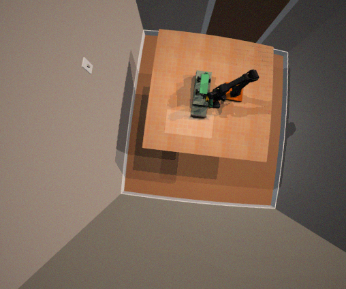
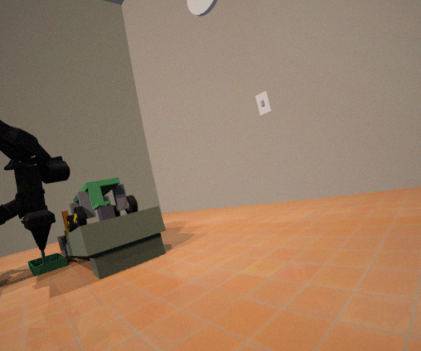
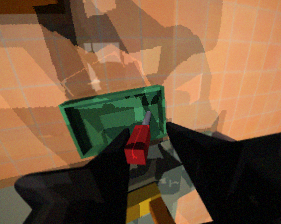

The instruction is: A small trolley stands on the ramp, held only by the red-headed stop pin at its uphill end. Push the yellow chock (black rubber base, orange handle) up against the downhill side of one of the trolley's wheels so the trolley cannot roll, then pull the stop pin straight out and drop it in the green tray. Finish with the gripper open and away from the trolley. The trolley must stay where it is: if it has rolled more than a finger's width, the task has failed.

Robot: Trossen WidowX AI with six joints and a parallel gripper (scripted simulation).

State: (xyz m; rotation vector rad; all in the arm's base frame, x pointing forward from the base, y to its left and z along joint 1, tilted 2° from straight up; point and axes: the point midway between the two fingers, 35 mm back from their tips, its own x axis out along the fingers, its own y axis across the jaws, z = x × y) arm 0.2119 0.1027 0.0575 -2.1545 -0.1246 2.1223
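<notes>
My gripper tip is now 60 mm above the green tray and 20 mm to the left of it. Also, from my gripper tip: grey ramp 140 mm to the right, 120 mm ahead; then yellow chock 70 mm ahead, 40 mm above, 30 mm to the right; then red-headed stop pin right at my gripper tip.
</notes>
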